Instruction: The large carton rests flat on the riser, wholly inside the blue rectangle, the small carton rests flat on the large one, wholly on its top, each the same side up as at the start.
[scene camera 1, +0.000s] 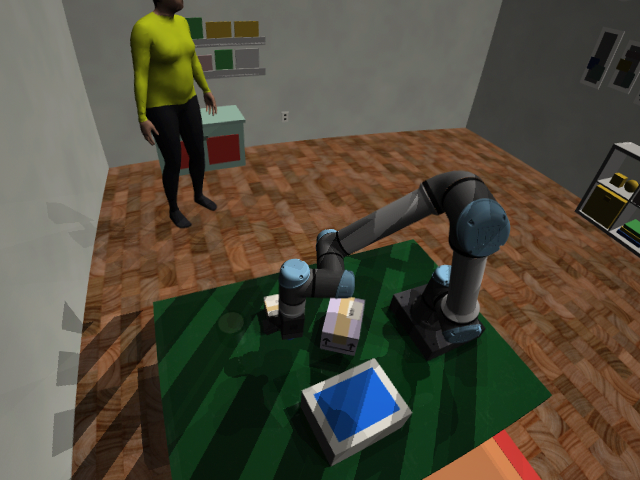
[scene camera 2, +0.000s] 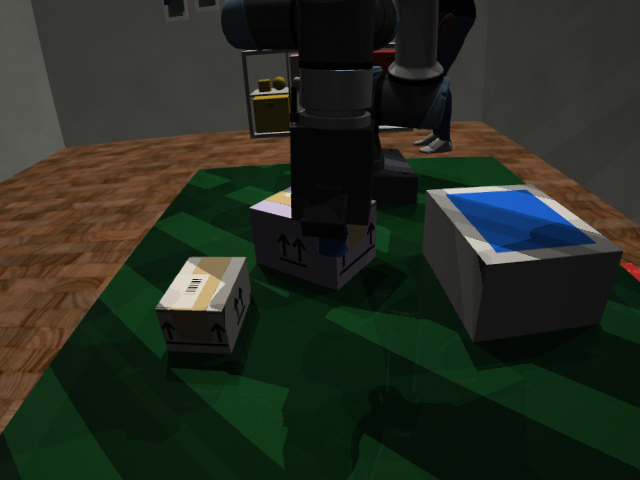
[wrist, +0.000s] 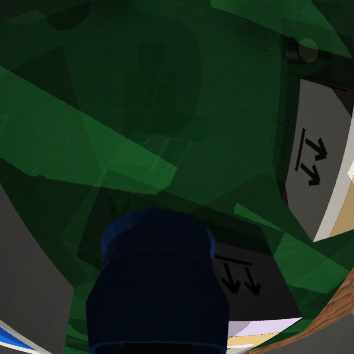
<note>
My suction cup (wrist: 156, 282) holds nothing. The cup is 21 cm from the middle of a small carton (scene camera 2: 202, 311). The table carries a large carton (scene camera 2: 278, 241) and a riser (scene camera 2: 513, 261).
The large carton shows as well in scene camera 1 (scene camera 1: 341, 330) and in the wrist view (wrist: 261, 305). The small carton shows as well in the wrist view (wrist: 311, 192). The riser shows as well in scene camera 1 (scene camera 1: 347, 413) and in the wrist view (wrist: 43, 296).
</note>
